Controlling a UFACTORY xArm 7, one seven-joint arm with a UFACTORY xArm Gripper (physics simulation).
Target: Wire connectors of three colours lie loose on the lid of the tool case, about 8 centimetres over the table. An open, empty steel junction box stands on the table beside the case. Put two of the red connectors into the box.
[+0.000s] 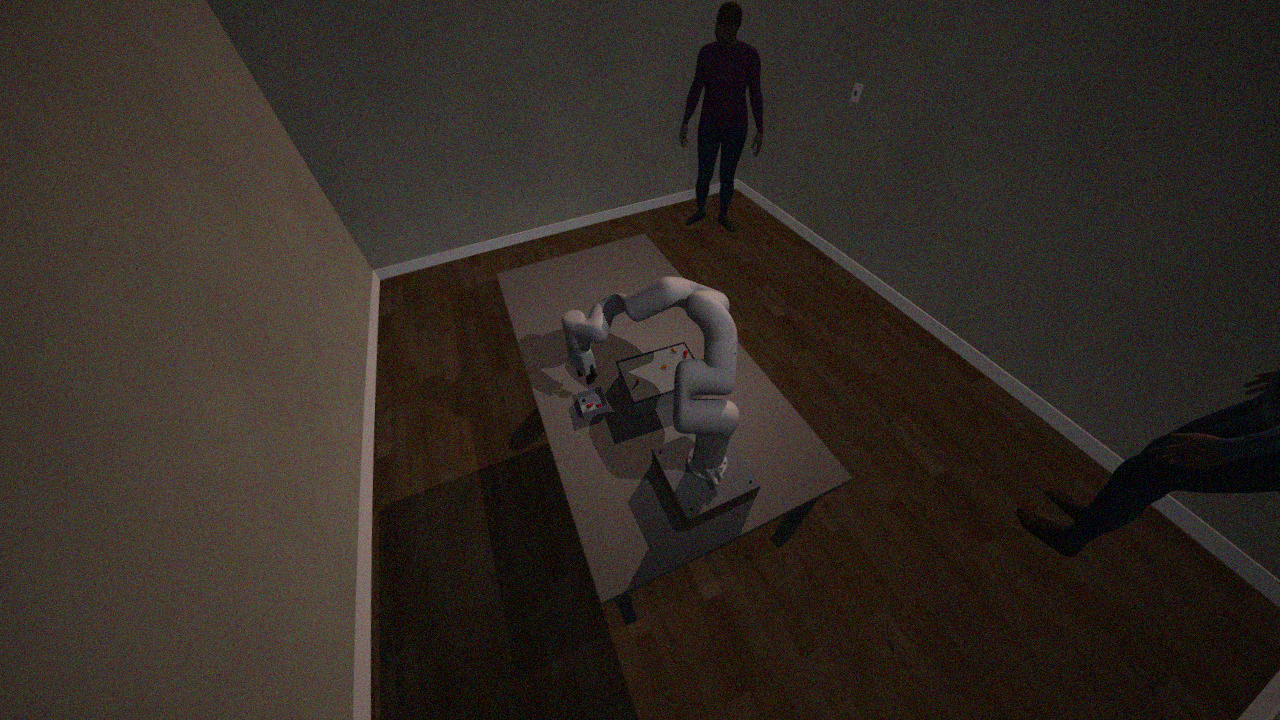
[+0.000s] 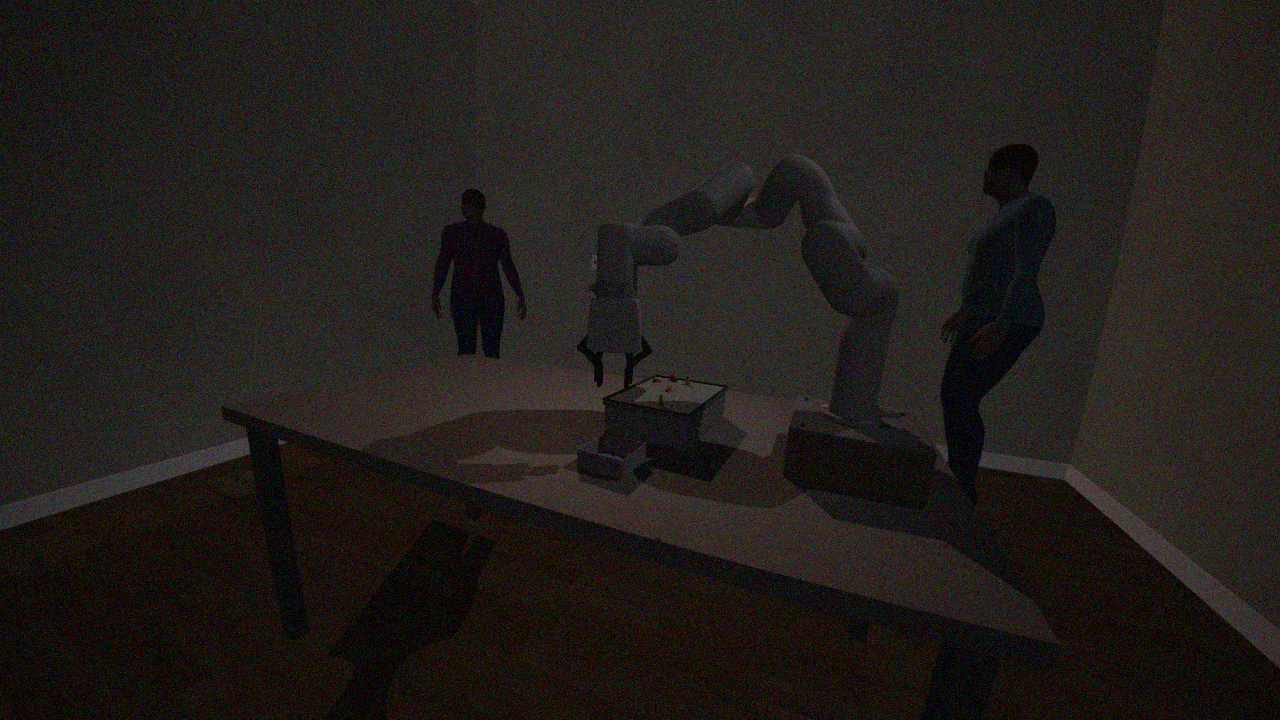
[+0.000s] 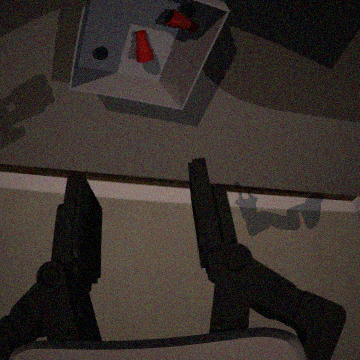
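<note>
My gripper (image 2: 613, 386) is visible; image 3 shows the gripper (image 3: 139, 184) as well.
</note>
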